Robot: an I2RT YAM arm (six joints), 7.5 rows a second.
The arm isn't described. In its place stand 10 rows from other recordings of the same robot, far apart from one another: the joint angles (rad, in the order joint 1, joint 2, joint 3, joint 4, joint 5, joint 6), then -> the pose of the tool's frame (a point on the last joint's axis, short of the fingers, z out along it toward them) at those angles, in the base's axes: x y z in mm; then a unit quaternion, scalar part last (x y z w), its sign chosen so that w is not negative.
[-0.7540, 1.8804, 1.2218, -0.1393, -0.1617, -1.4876] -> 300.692 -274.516 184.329 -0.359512 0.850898 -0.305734 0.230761
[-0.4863, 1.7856, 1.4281, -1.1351, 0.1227, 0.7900] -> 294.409 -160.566 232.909 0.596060 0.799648 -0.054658 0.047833
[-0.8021, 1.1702, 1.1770, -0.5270, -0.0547, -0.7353] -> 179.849 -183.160 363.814 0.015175 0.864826 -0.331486 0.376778
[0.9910, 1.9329, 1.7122, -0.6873, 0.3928, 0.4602] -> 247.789 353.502 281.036 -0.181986 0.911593 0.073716 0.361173
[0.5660, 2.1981, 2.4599, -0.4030, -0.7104, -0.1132] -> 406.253 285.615 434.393 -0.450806 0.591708 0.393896 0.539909
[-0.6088, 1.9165, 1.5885, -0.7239, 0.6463, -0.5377] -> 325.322 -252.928 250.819 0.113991 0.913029 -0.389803 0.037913
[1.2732, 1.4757, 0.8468, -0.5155, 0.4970, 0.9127] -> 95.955 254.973 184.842 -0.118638 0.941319 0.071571 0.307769
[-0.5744, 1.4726, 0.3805, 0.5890, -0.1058, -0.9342] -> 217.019 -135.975 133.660 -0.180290 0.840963 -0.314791 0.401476
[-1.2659, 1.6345, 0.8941, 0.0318, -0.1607, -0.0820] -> 107.802 -323.570 184.960 0.477461 0.770211 -0.202964 0.370961
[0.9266, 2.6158, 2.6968, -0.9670, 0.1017, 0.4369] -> 337.332 443.108 240.881 -0.211488 0.916813 0.174123 0.290531
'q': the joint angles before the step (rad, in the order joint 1, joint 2, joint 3, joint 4, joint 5, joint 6). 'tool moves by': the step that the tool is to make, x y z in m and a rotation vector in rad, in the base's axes. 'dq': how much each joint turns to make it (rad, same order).
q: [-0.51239 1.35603 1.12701 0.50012 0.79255 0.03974]
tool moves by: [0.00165 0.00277 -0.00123 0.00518 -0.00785 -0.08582]
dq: [0.01812 0.01160 -0.00328 0.04317 0.10209 -0.03197]
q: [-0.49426 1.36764 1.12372 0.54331 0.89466 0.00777]
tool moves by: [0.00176 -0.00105 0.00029 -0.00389 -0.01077 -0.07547]
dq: [0.00492 0.02062 0.00482 0.05928 0.07681 -0.03997]
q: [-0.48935 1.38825 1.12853 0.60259 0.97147 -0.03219]
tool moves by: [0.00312 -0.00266 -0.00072 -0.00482 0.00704 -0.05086]
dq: [-0.00003 0.02505 0.00768 0.05184 0.04492 -0.04582]
